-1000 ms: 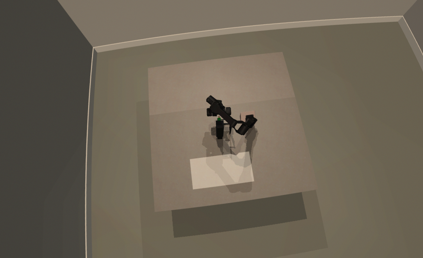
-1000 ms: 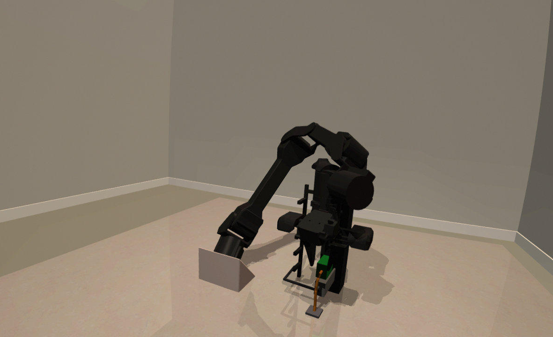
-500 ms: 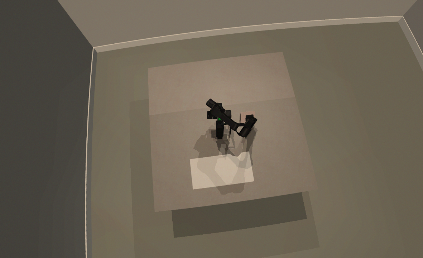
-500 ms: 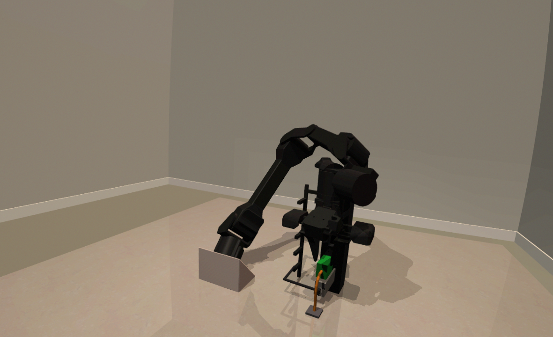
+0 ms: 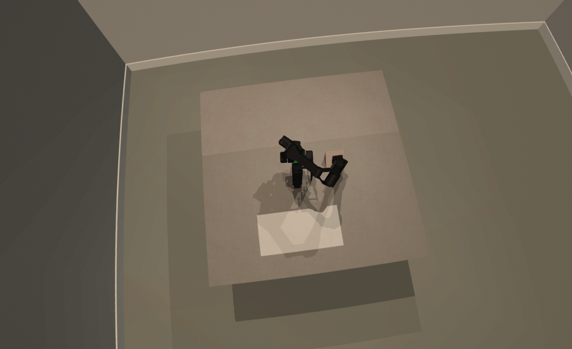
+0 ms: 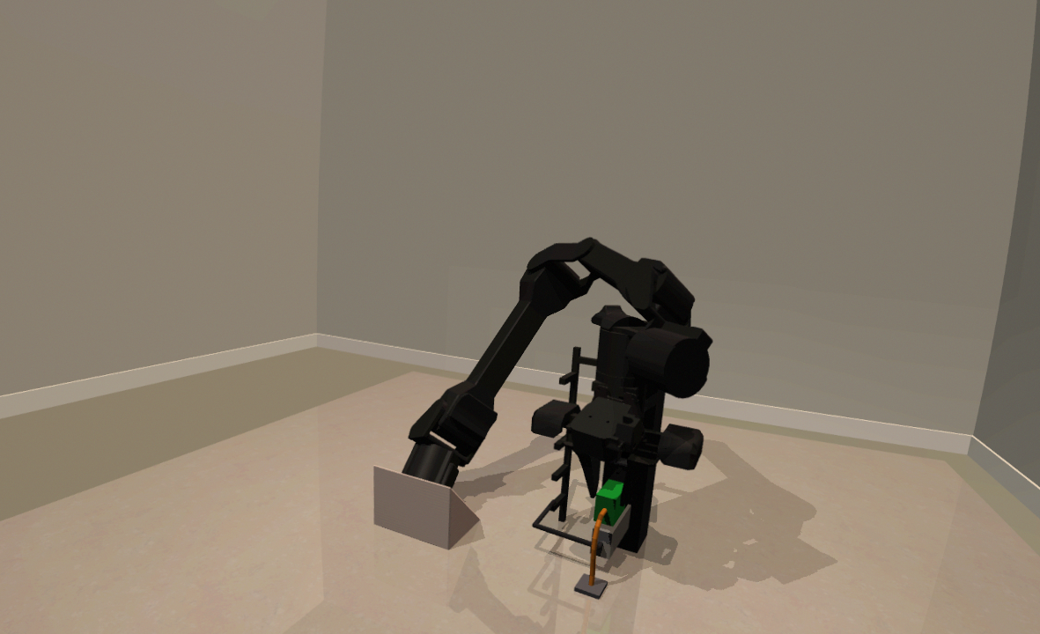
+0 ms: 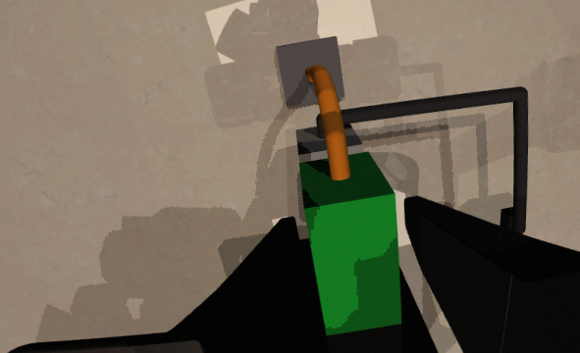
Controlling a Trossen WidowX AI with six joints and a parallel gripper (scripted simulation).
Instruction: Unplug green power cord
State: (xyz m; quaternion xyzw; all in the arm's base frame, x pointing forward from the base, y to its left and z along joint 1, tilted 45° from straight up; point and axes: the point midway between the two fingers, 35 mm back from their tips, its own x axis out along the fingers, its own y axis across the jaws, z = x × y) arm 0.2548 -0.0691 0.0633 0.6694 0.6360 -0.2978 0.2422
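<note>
Right now my gripper tip is 3 cm to the left of the grey foot and 9 cm above it. From my gripper tip the other things lie so: green plug 3 cm to the left.
</note>
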